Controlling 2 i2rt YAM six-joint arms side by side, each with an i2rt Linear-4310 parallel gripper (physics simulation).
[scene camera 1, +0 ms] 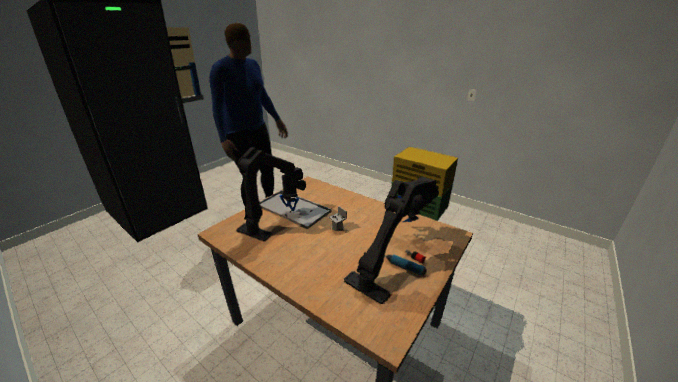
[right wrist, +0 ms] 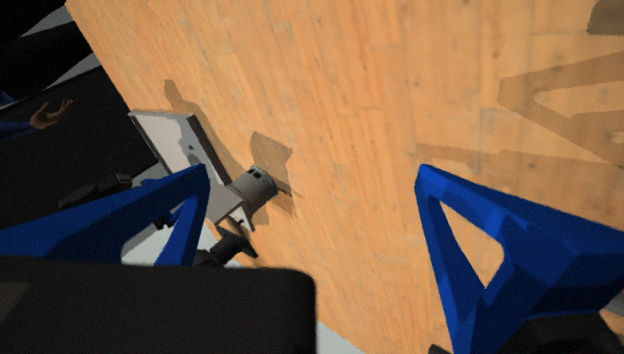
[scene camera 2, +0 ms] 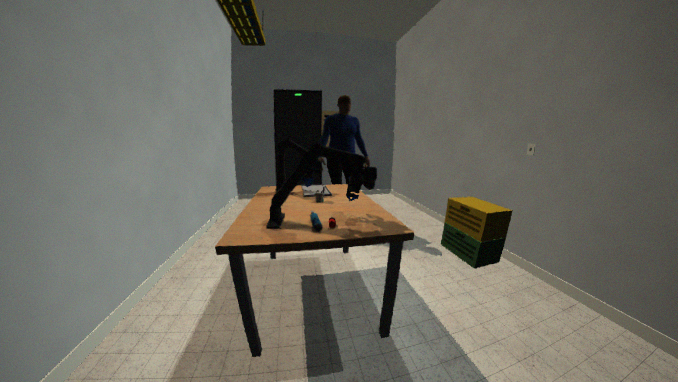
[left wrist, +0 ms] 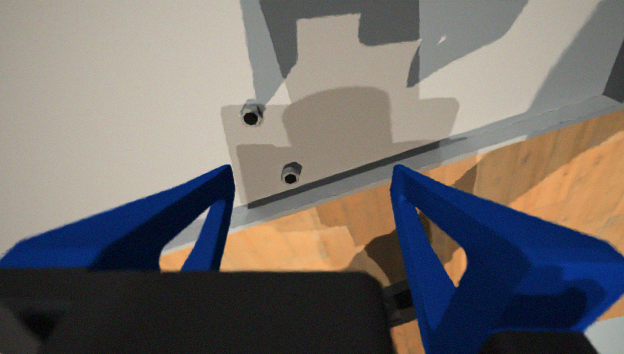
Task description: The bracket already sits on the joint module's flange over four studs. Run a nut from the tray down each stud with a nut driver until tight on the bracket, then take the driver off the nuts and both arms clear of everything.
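Where they show: left gripper, fingertip midpoint: (scene camera 1: 290, 208) (scene camera 2: 308, 186) (left wrist: 312, 176); right gripper, fingertip midpoint: (right wrist: 312, 175) (scene camera 2: 351, 194); left arm's base, origin of the base link: (scene camera 1: 254, 232) (right wrist: 236, 239); right arm's base, origin of the base link: (scene camera 1: 366, 287) (scene camera 2: 276, 220).
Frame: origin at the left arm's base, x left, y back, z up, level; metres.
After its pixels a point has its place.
The tray (scene camera 1: 316, 215) {y -0.294, x -0.220, z 0.004 m} (left wrist: 125, 65) {y -0.303, x -0.027, z 0.004 m} (right wrist: 165, 132) {y -0.363, x -0.051, z 0.004 m} lies at the back left in scene camera 1. Two nuts (left wrist: 251, 115) {y -0.259, x -0.061, z 0.009 m} (left wrist: 290, 173) {y -0.216, x -0.060, z 0.009 m} stand on it near its edge. My left gripper (scene camera 1: 290, 204) {y -0.235, x -0.078, z 0.044 m} (left wrist: 312, 176) {y -0.235, x -0.078, z 0.044 m} is open and empty above the tray; both nuts lie ahead of its left-hand fingertip and the gap. The grey joint module (scene camera 1: 338, 226) {y -0.222, x -0.400, z 0.028 m} (scene camera 2: 319, 197) {y -0.237, x -0.410, z 0.033 m} (right wrist: 254, 189) {y -0.256, x -0.410, z 0.031 m} stands beside the tray with the bracket (scene camera 1: 342, 214) {y -0.270, x -0.400, z 0.077 m} (right wrist: 225, 202) {y -0.270, x -0.414, z 0.078 m} on top; its studs are too small to make out. My right gripper (scene camera 2: 353, 196) {y -0.357, x -0.685, z 0.114 m} (right wrist: 312, 175) {y -0.357, x -0.685, z 0.114 m} is open and empty, high over the table.
A teal cylindrical tool (scene camera 1: 407, 265) {y -0.084, x -0.814, z 0.032 m} (scene camera 2: 315, 221) {y -0.088, x -0.855, z 0.039 m} and a shorter red tool (scene camera 1: 418, 257) {y -0.163, x -0.846, z 0.028 m} (scene camera 2: 332, 223) {y -0.170, x -0.870, z 0.024 m} lie beyond the right arm's base; which is the nut driver I cannot tell. A person (scene camera 1: 243, 95) stands behind the table. Yellow and green boxes (scene camera 1: 425, 157) (scene camera 2: 477, 215) stand off the table.
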